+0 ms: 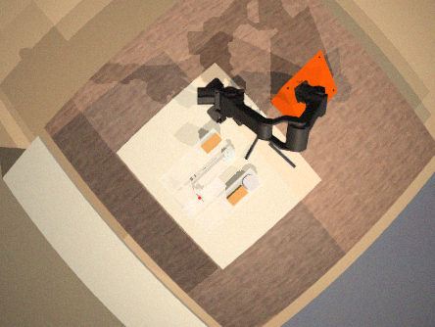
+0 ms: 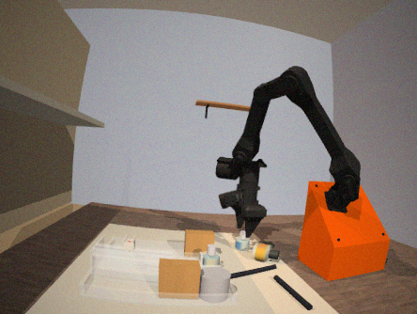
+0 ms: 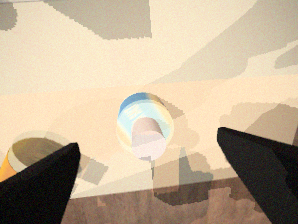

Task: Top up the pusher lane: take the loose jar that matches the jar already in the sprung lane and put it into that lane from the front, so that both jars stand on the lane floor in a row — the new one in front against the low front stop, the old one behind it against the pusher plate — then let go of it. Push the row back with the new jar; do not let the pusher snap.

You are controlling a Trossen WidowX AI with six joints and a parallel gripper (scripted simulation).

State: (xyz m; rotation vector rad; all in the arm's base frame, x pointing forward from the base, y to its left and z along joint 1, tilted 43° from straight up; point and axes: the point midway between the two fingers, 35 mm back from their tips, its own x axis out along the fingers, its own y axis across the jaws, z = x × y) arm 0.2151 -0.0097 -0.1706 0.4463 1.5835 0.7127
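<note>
My gripper tip is now 28 cm to the right of the grey cylinder, 10 cm short of it and 3 cm above it. Round my gripper tip: white sprung lane (25 cm ahead, 20 cm to the left, 4 cm below).
</note>
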